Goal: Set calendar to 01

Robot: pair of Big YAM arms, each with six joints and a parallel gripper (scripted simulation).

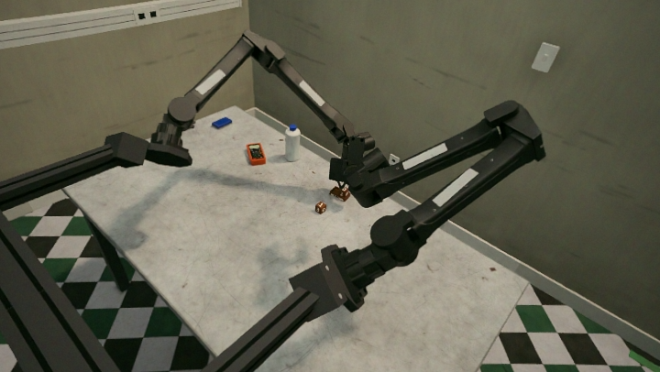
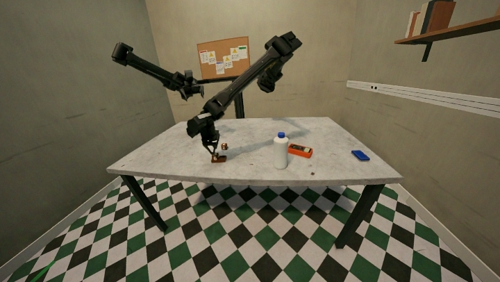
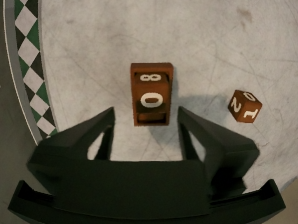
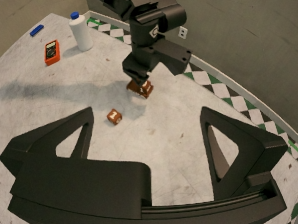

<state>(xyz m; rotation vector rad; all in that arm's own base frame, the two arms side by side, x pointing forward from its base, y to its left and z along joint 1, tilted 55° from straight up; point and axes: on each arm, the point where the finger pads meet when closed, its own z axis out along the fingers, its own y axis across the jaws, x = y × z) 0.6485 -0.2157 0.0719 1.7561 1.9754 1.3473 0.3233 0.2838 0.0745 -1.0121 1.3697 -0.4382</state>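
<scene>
Now: left hand 1 cm past the brown tray, 1 cm to the right of it and 6 cm above it. The rest, counted from my left hand: blue block (1 cm ahead, 77 cm to the left, 6 cm below); white bottle (5 cm ahead, 33 cm to the left, 1 cm above).
</scene>
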